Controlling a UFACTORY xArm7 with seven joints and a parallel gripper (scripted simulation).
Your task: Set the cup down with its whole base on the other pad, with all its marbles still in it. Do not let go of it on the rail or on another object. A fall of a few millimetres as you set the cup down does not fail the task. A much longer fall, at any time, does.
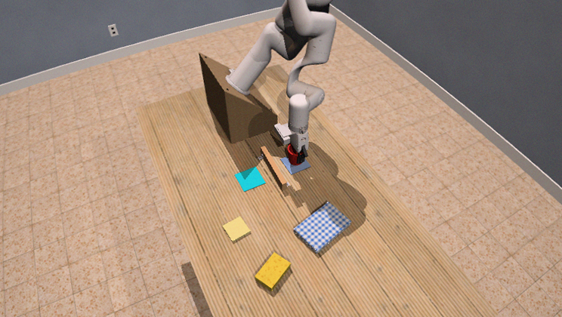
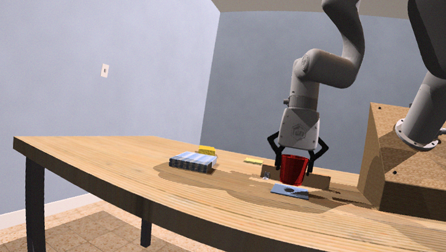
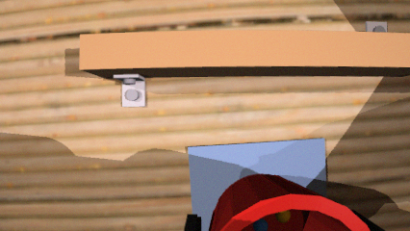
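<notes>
Right now my hand is 40 mm past the cyan pad, 200 mm to the left of it and 70 mm above it. Round my hand: yellow sponge: 350 mm ahead, 350 mm to the right, 50 mm below; then red cup: 20 mm below; then wooden rail: 20 mm behind, 100 mm to the right, 50 mm below.
</notes>
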